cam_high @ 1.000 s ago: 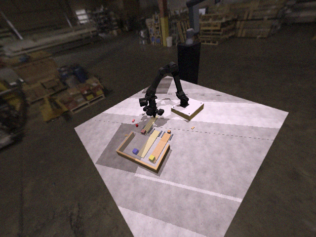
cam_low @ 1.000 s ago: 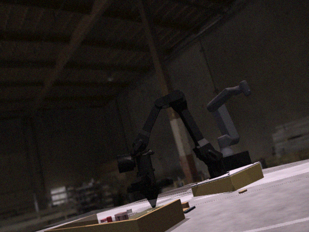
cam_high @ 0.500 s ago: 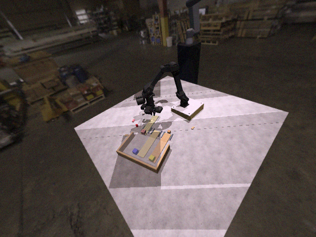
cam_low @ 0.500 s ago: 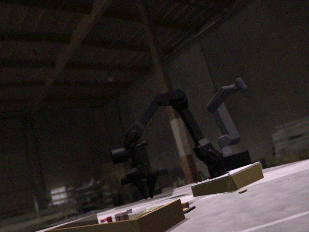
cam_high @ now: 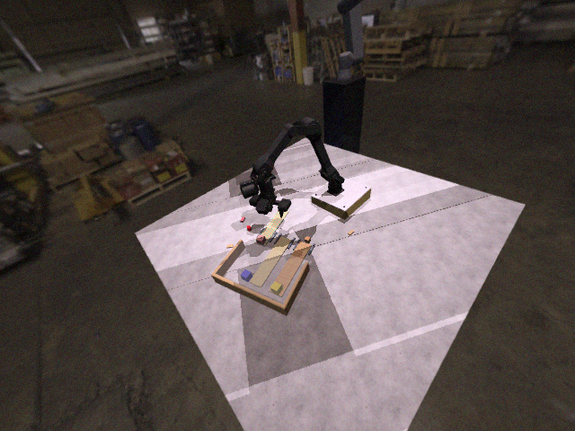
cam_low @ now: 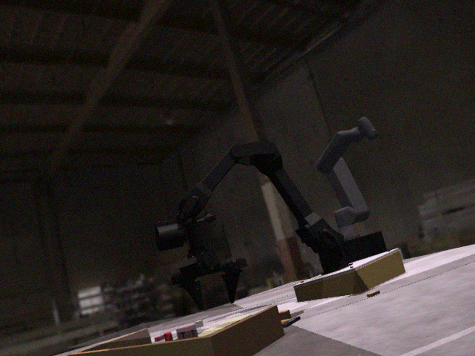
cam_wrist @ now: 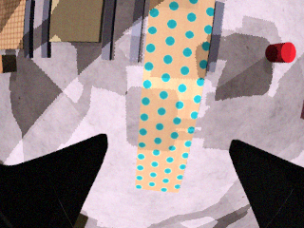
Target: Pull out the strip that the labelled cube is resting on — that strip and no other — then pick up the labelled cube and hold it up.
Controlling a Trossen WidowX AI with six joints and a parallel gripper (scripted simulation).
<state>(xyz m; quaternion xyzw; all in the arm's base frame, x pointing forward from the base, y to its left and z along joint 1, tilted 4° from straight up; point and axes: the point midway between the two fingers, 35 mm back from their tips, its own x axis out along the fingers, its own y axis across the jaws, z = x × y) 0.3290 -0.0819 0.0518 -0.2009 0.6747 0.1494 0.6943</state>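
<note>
The dotted strip lies 2 cm ahead of my gripper tip, 1 cm to the left of it and 5 cm below it. From my gripper tip the other things lie so: white cube (2 cm behind, 15 cm to the right, 4 cm below); pink labelled cube (11 cm ahead, 6 cm to the left, 3 cm below); pink piece (10 cm ahead, 14 cm to the right, 5 cm below).
</note>
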